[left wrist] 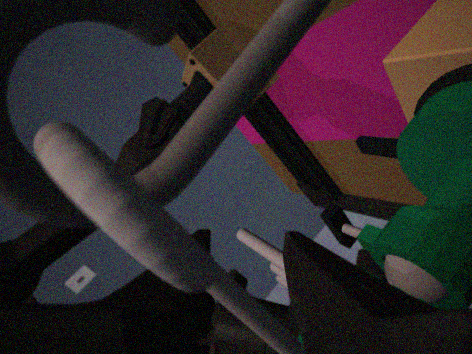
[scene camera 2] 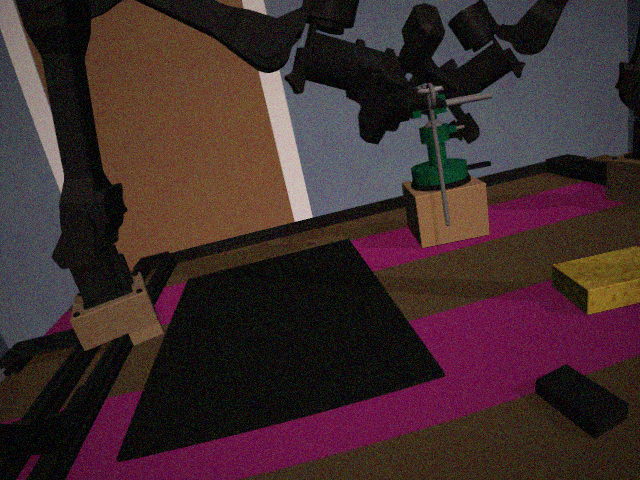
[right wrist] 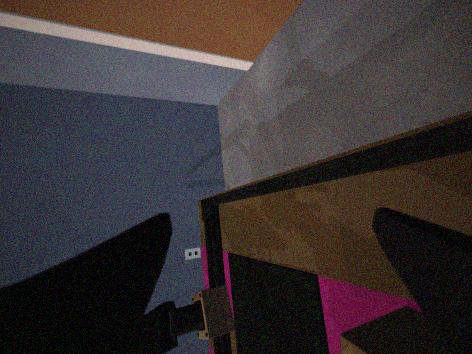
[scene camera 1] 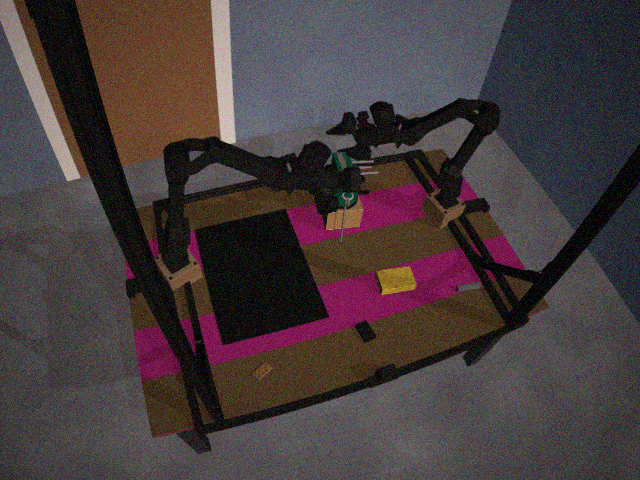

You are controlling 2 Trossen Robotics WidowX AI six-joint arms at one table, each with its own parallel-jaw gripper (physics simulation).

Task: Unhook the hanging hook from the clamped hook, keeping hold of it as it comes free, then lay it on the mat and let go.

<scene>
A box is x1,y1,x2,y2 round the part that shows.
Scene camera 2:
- my left gripper: [338,3,458,144]
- my right gripper: [409,58,487,143]
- small black block: [535,364,628,438], on the table
</scene>
